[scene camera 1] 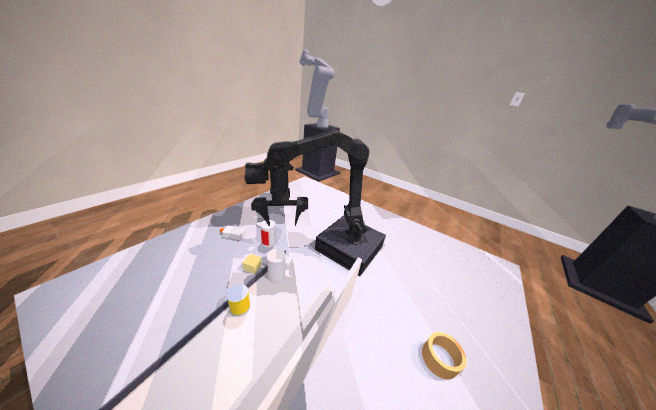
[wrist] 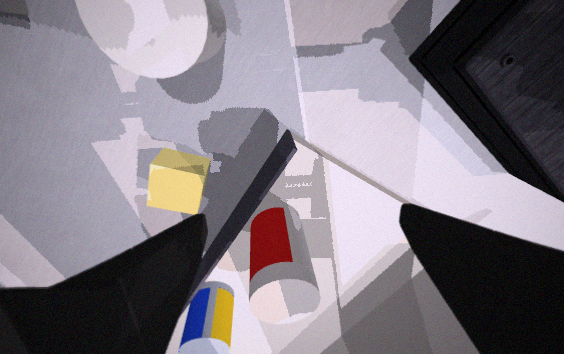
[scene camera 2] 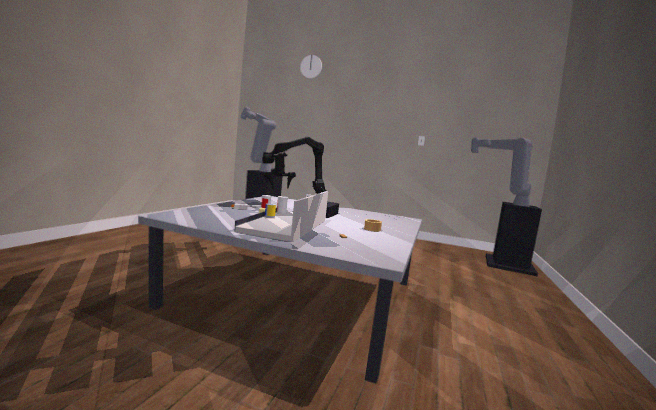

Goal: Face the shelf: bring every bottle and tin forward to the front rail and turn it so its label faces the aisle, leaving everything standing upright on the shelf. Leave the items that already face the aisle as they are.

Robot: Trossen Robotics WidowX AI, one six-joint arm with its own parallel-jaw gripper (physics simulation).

Observation:
The gripper point(scene camera 1: 282, 225) is open, with nothing in its grasp. Also in view: a yellow block point(wrist: 177, 180). Also in view: a white back panel point(wrist: 417, 310), a dark front rail point(wrist: 285, 149) and a white shelf tray point(wrist: 360, 256).
The gripper shows as well in the wrist view point(wrist: 302, 217).

